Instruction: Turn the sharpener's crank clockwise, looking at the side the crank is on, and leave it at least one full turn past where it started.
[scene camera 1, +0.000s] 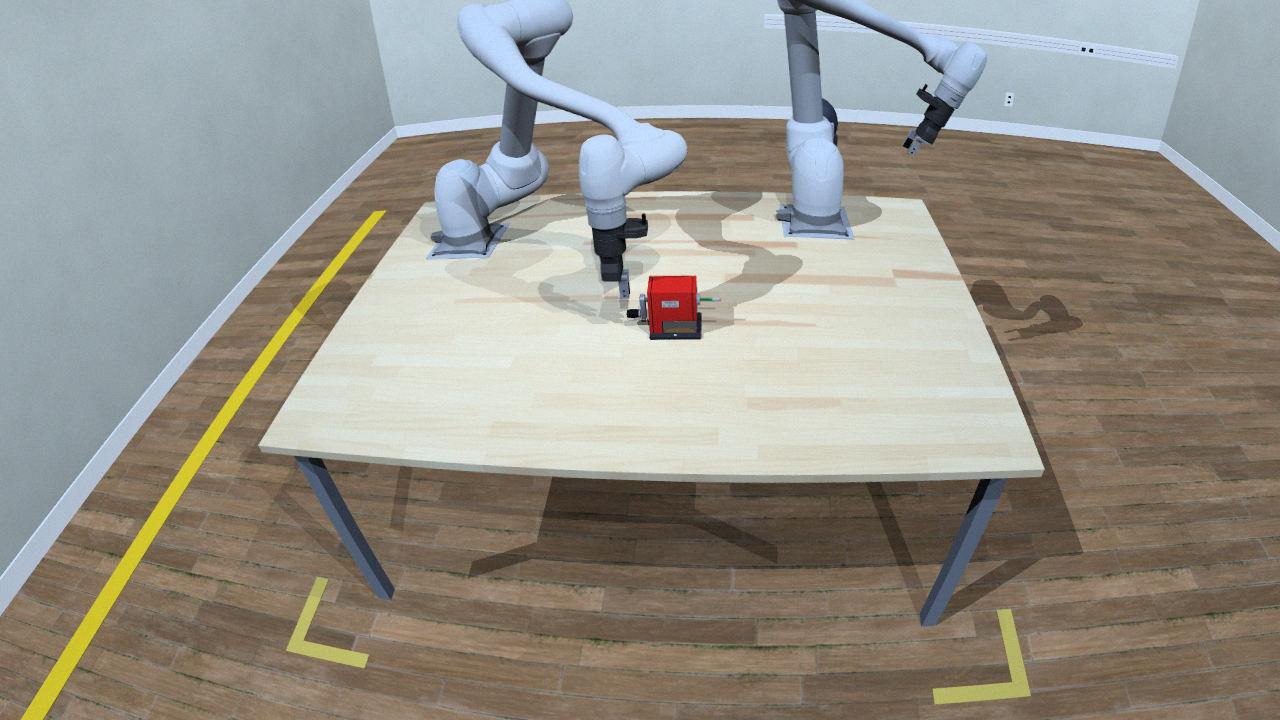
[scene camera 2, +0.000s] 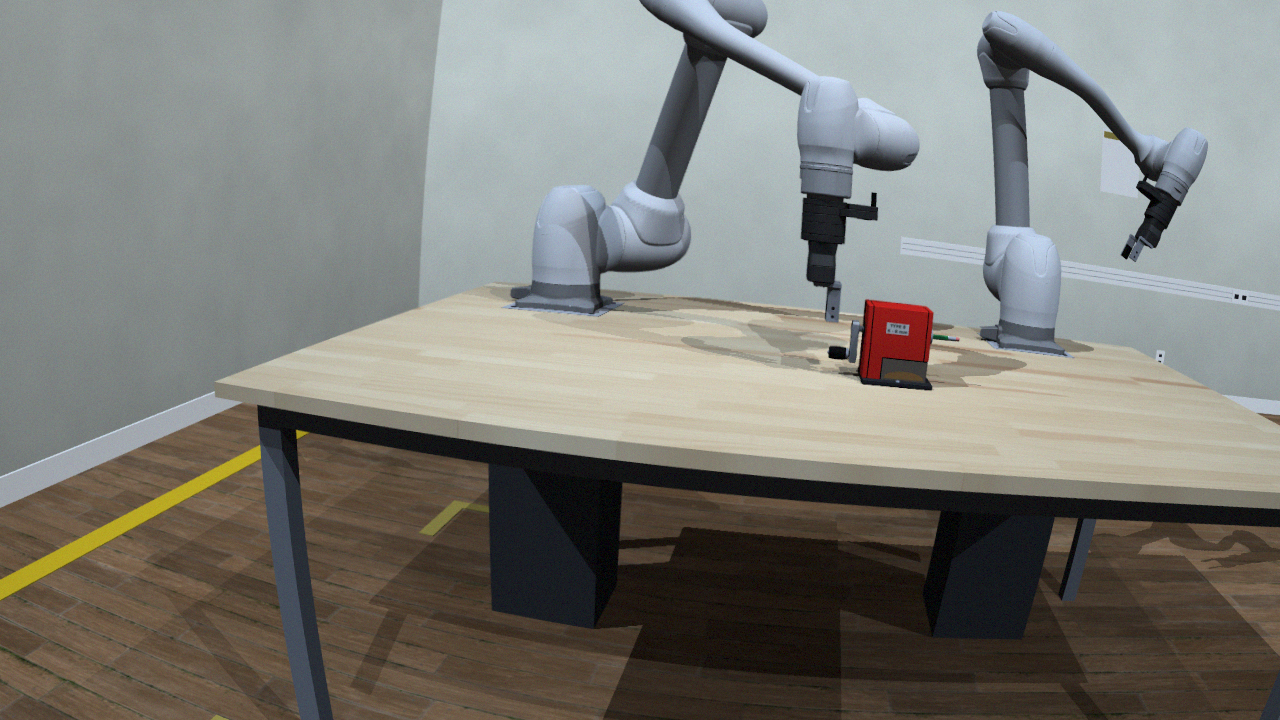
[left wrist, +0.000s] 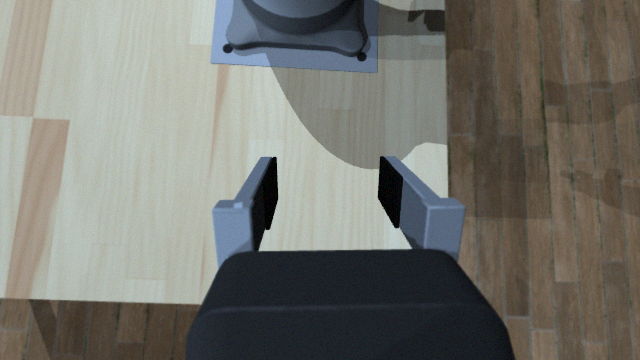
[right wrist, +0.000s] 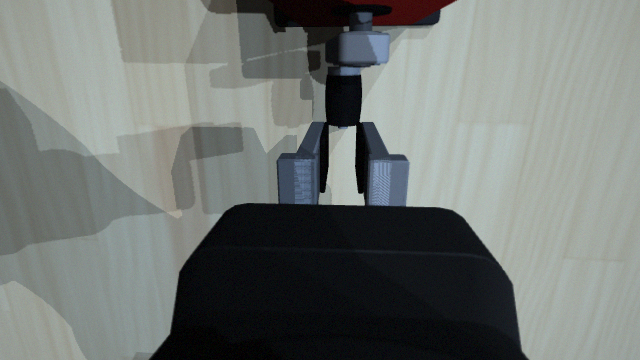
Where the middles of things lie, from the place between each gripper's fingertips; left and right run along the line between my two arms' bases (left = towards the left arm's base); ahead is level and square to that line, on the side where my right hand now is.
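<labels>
The black knob (right wrist: 343, 94) is 70 mm below my right hand (scene camera 2: 831, 320) and 20 mm to the left of it. Going by its middle, the knob is nearer to my right hand than to my left hand.
Measured from my left hand (scene camera 2: 1127, 258), I see the black knob 230 mm below, and it is also 520 mm ahead of that hand and 880 mm to the right of it.
</labels>
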